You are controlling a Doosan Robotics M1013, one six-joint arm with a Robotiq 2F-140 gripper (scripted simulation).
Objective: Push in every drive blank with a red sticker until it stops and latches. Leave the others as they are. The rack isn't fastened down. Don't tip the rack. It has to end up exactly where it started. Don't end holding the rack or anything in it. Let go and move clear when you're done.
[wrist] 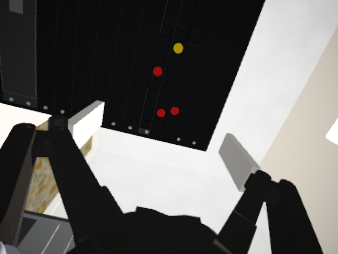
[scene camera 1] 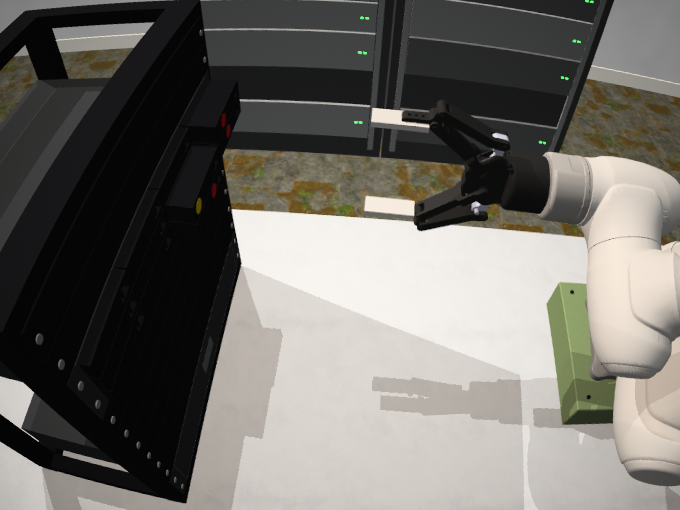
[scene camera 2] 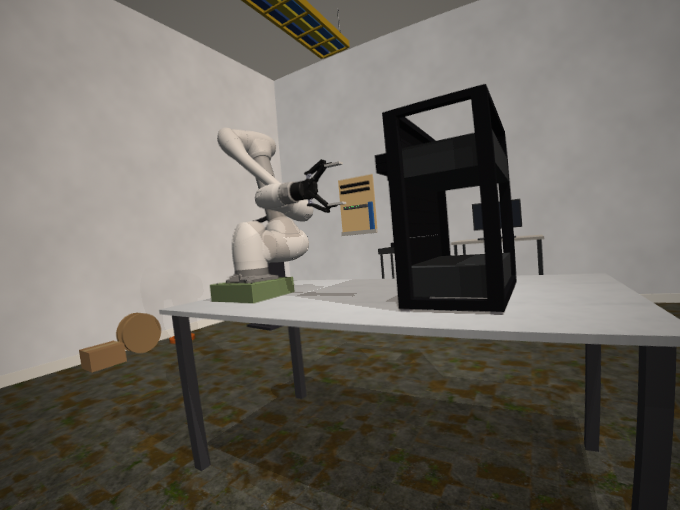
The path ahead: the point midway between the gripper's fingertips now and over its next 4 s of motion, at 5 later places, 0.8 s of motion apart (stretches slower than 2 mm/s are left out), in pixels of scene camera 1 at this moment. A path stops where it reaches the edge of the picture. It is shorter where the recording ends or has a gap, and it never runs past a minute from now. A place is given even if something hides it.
The gripper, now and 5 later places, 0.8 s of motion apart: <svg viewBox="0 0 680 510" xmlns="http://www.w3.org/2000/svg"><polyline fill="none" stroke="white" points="368,164 319,173 250,183 257,141 260,121 244,121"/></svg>
